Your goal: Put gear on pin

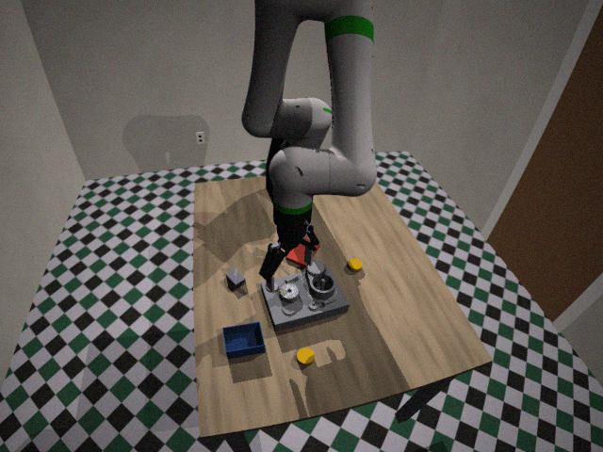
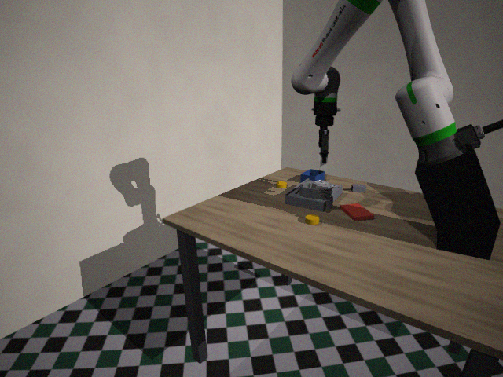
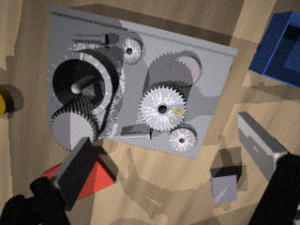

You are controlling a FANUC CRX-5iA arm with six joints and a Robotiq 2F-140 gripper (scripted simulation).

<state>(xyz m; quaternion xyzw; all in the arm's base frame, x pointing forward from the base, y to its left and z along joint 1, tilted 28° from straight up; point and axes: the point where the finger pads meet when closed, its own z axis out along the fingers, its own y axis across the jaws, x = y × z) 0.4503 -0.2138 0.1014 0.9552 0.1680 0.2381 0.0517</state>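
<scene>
The gear is 10 cm below my hand. Round my hand: small grey block: 14 cm to the right, 14 cm behind, 13 cm below; blue bin: 18 cm to the right, 13 cm below, 9 cm ahead; grey bolt: 10 cm below, 5 cm behind, 2 cm to the left.
</scene>
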